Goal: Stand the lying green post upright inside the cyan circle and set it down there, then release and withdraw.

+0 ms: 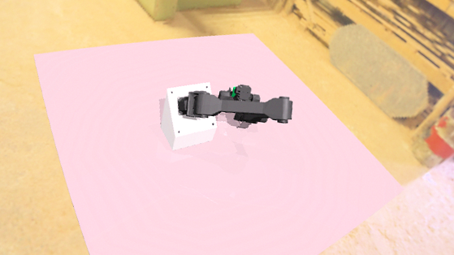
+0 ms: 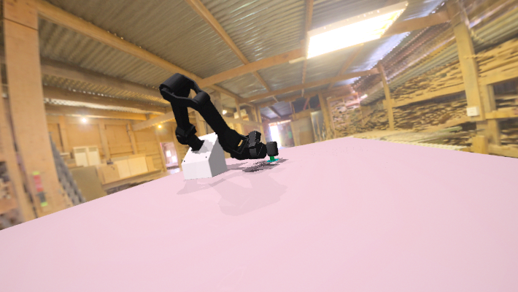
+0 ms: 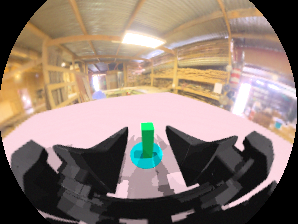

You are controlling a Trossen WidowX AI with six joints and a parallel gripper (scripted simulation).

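The green post is 3 cm below my gripper tip. Round my gripper tip: cyan circle 6 cm below.
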